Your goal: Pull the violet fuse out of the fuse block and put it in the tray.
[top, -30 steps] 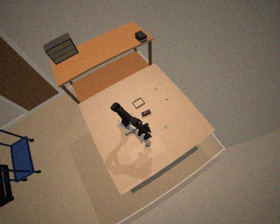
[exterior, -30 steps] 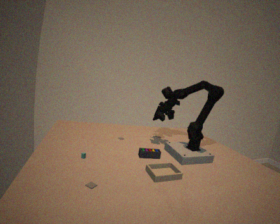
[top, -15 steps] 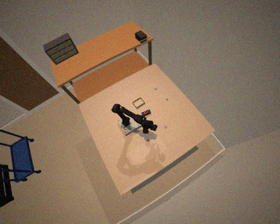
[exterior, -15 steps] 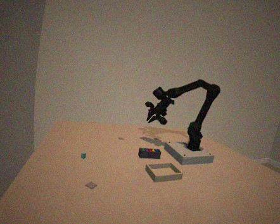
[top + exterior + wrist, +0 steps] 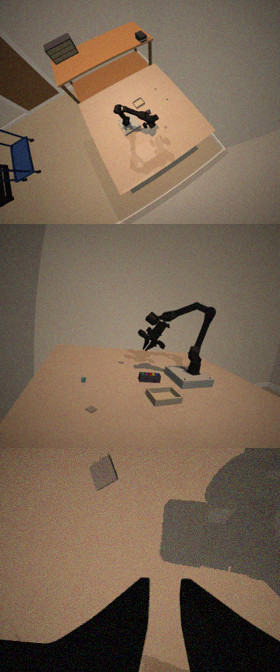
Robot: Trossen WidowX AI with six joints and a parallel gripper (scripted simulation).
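My gripper tip is 6 cm short of the square tray, 37 cm to the right of it and 11 cm above it. The rest, counted from my gripper tip: teal cube 38 cm ahead, 18 cm to the left, 10 cm below.
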